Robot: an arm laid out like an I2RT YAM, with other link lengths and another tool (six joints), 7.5 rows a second.
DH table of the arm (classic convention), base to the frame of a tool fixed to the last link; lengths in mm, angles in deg. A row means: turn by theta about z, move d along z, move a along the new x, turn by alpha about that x. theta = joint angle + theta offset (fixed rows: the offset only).
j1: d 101.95, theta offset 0, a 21.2, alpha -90
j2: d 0, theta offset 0, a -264, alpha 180
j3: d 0, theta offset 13.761, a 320.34, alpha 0
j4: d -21.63, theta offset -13.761, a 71.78, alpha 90
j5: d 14.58, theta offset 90, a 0, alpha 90
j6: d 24.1, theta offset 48, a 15.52, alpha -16.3
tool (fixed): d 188.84, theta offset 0, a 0, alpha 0
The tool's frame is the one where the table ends.
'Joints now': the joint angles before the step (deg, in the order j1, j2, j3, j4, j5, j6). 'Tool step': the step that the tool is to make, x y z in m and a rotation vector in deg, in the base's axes. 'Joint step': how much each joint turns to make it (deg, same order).
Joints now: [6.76 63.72 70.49 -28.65 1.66 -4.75]
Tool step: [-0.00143 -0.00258 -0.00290 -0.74 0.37 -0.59]
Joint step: [0.19 -0.18 -0.27 -0.35 0.98 -0.35]
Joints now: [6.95 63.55 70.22 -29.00 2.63 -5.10]
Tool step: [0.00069 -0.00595 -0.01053 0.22 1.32 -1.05]
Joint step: [-0.79 0.25 -0.87 -0.18 0.09 0.44]
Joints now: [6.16 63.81 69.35 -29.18 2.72 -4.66]
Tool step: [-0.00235 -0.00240 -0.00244 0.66 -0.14 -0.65]
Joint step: [-0.36 -0.97 -1.23 0.44 0.01 0.71]
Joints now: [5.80 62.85 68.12 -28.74 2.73 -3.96]
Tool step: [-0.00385 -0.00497 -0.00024 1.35 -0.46 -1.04]
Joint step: [-0.96 -1.59 -1.49 0.43 -0.44 1.23]
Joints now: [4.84 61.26 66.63 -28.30 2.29 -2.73]
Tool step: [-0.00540 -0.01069 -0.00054 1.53 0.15 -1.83]
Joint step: [-1.85 -1.58 -1.06 -0.61 -0.62 1.41]
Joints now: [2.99 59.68 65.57 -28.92 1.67 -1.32]
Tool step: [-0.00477 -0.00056 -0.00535 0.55 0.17 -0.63]
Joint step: [0.08 -1.32 -1.67 0.18 0.44 0.79]
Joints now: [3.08 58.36 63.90 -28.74 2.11 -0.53]
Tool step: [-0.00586 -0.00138 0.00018 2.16 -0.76 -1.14]
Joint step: [-0.53 -2.19 -1.93 0.53 -0.26 2.19]
